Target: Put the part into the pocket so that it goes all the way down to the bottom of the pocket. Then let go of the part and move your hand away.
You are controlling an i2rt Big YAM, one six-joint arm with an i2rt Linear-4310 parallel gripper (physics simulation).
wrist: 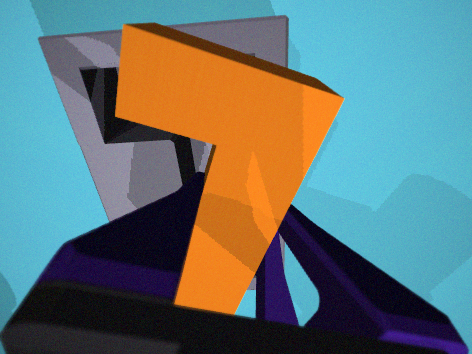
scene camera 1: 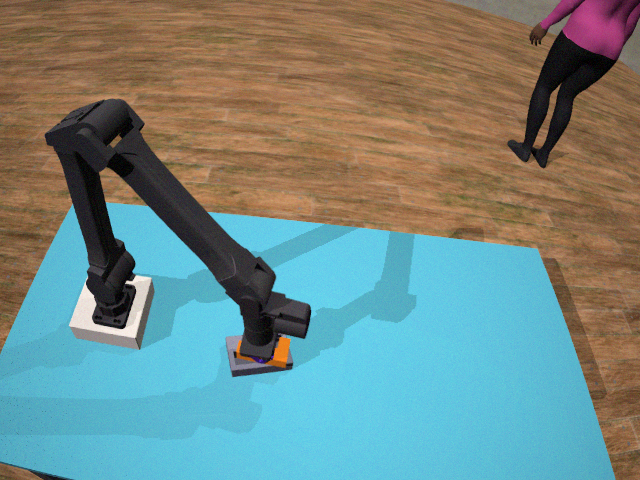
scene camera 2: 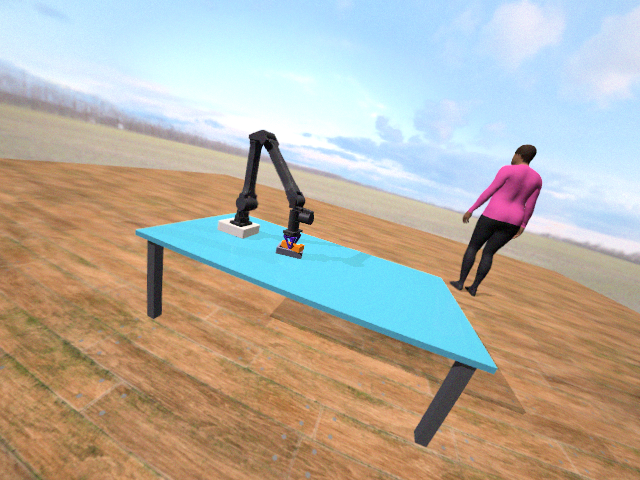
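Where they show: gripper, fingertip midpoint: [wrist: 233, 192] [scene camera 1: 262, 356] [scene camera 2: 290, 248]; arm's base, origin of the base link: [scene camera 1: 115, 306] [scene camera 2: 241, 223].
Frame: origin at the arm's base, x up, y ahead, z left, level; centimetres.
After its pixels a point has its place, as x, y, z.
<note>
The orange L-shaped part [scene camera 1: 281, 352] @(1.0, 40.9, -6.0) [scene camera 2: 298, 248] @(0.3, 41.6, -8.0) [wrist: 240, 110] @(1.1, 41.2, -5.5) is over the grey block [scene camera 1: 262, 370] @(-3.9, 37.2, -8.5) [scene camera 2: 288, 253] @(-4.0, 37.0, -8.5) [wrist: 75, 100] @(-2.1, 39.3, 0.8) that holds the pocket. In the wrist view the part is turned relative to the dark pocket [wrist: 112, 131] @(-3.0, 37.9, -0.2), which shows at the left of the part's short arm; the part covers much of the rest. The part's right corner reaches past the block's edge in that view. My gripper [scene camera 1: 260, 360] @(-1.6, 36.8, -6.1) [scene camera 2: 291, 244] @(-1.6, 36.8, -6.1) [wrist: 233, 192] @(-1.6, 36.8, -6.1) is shut on the long arm of the part, with its purple fingers on both sides. Whether the part touches the block is hidden.
The arm's white base block [scene camera 1: 105, 336] @(-1.9, -0.7, -7.7) [scene camera 2: 247, 231] @(-1.9, 7.5, -3.7) stands on the blue table [scene camera 1: 413, 387] @(-5.7, 72.9, -9.2) [scene camera 2: 361, 294] @(-5.7, 79.0, -20.5), left of the grey block in the first scene view. A person in a pink top [scene camera 1: 599, 28] [scene camera 2: 514, 193] stands on the wooden floor beyond the table.
</note>
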